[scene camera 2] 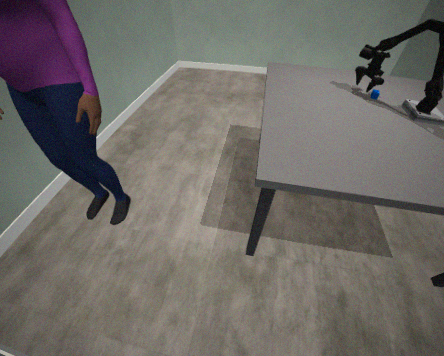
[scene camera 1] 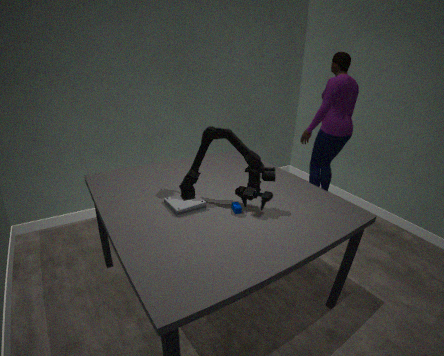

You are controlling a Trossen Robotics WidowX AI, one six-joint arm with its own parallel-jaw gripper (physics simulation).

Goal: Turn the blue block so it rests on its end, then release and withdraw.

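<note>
The blue block [scene camera 1: 236, 208] [scene camera 2: 375, 94] is small and seems to lie on its long side on the grey table [scene camera 1: 200, 265] [scene camera 2: 320, 145], a short way from the arm's base plate. My black gripper [scene camera 1: 253, 207] [scene camera 2: 363, 87] is open, with its fingers pointing down and nothing between them. The fingertips are low over the table, beside the block. In the scene camera 1 view the block is just left of the fingers, and in the scene camera 2 view it is just right of them. Contact between a finger and the block cannot be made out.
The white and grey base plate [scene camera 1: 185, 205] [scene camera 2: 414, 109] lies at the foot of my arm. A person in a purple top [scene camera 1: 341, 105] [scene camera 2: 40, 50] and dark blue trousers stands on the floor away from the table. Shadows of the arm fall around the block.
</note>
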